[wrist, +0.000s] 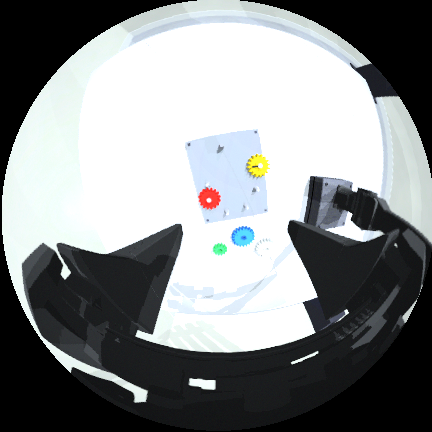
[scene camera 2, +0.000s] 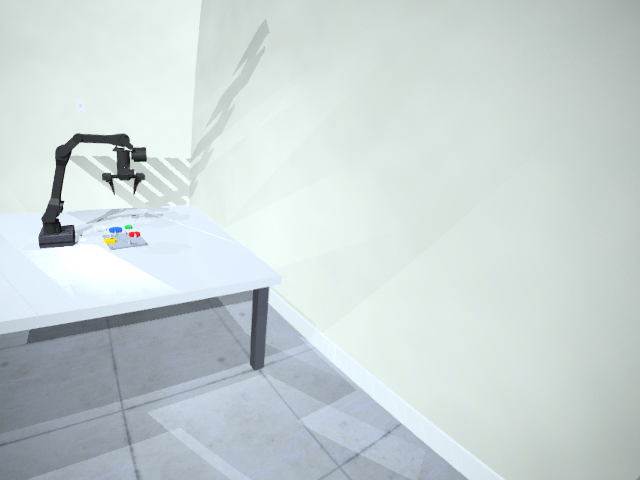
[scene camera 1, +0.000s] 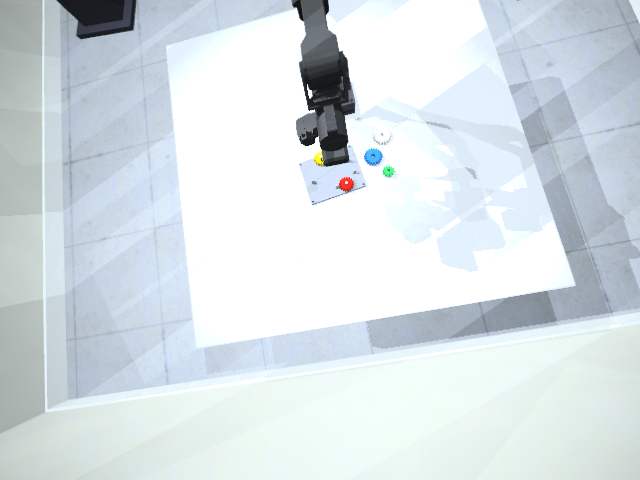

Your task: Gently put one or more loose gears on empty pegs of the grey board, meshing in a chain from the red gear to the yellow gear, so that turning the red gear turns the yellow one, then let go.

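Where they show: gripper, fingertip midpoint: [wrist: 236, 227] [scene camera 2: 124, 194]; arm's base, link origin: [wrist: 341, 197] [scene camera 2: 52, 232].
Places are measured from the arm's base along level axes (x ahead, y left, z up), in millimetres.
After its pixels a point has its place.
The grey board [scene camera 1: 326, 180] @[y -15, x 338, z -48 mm] [wrist: 227, 170] @[y -11, x 322, z -48 mm] [scene camera 2: 125, 243] @[y -58, x 322, z -48 mm] lies on the table with several bare pegs. The red gear [scene camera 1: 346, 183] @[y 58, x 363, z -26 mm] [scene camera 2: 134, 234] @[y 41, x 361, z -37 mm] [wrist: 209, 198] @[y 54, x 358, z -26 mm] and the yellow gear [scene camera 1: 319, 158] @[y -36, x 258, z -30 mm] [scene camera 2: 110, 240] @[y -51, x 256, z -33 mm] [wrist: 258, 166] @[y -29, x 256, z -26 mm] sit on it, apart from each other. The loose blue gear [scene camera 1: 373, 156] @[y 160, x 268, z -38 mm] [scene camera 2: 115, 229] @[y 144, x 262, z -39 mm] [wrist: 243, 236] @[y 165, x 257, z -52 mm], the small green gear [scene camera 1: 388, 171] @[y 209, x 330, z -38 mm] [scene camera 2: 128, 226] @[y 198, x 324, z -40 mm] [wrist: 220, 249] @[y 216, x 319, z -49 mm] and the white gear [scene camera 1: 382, 136] @[y 198, x 190, z -39 mm] [wrist: 264, 247] @[y 192, x 189, z -39 mm] lie on the table beside the board. My gripper [scene camera 2: 124, 193] @[y 20, x 323, z 167 mm] [wrist: 236, 227] @[y 20, x 323, z 167 mm] is open and empty, high above the table, fingers pointing down; the arm hides its fingertips in scene camera 1.
The white table [scene camera 1: 268, 268] @[y -243, x 654, z -56 mm] [scene camera 2: 206, 263] @[y -339, x 660, z -56 mm] carries the arm's base [scene camera 2: 56, 236] @[y -44, x 27, z -6 mm] [wrist: 329, 202] @[y 22, x 48, z 1 mm]. Shadows cross the table top around and beyond the loose gears. A wall [scene camera 2: 413, 180] stands past the table's far edge.
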